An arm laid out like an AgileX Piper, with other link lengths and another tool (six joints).
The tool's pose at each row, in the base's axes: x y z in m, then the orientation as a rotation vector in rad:
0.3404, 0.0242, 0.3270, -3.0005, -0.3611, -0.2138
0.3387, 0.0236, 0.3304, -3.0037, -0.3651, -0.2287
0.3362, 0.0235, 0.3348, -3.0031, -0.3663, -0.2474
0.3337, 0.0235, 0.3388, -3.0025, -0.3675, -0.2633
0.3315, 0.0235, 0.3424, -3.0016, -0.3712, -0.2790
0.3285, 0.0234, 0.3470, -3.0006, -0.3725, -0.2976
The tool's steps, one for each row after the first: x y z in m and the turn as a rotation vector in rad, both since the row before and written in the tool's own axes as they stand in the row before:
-0.0013, -0.0002, -0.0036, -0.0056, 0.0089, -0.0032
-0.0017, -0.0009, -0.0047, -0.0024, 0.0120, -0.0016
-0.0017, -0.0010, -0.0043, -0.0020, 0.0102, -0.0015
-0.0014, -0.0008, -0.0039, -0.0019, 0.0100, -0.0031
-0.0020, -0.0010, -0.0050, -0.0023, 0.0120, -0.0016

